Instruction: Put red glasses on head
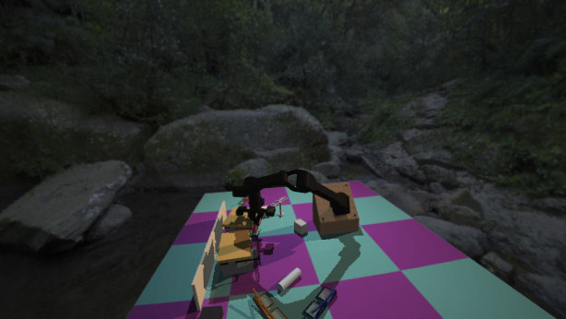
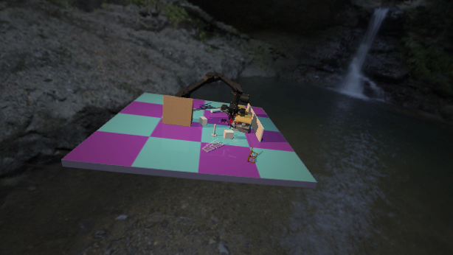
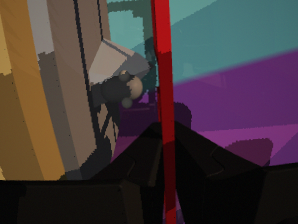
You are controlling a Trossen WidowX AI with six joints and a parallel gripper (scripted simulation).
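Now: gripper tip 4 cm short of the red glasses, 4 cm to the left of it and 1 cm below it. From my gripper tip the other things lie so: tall pale board (20 cm ahead, 6 cm to the left, 1 cm below).
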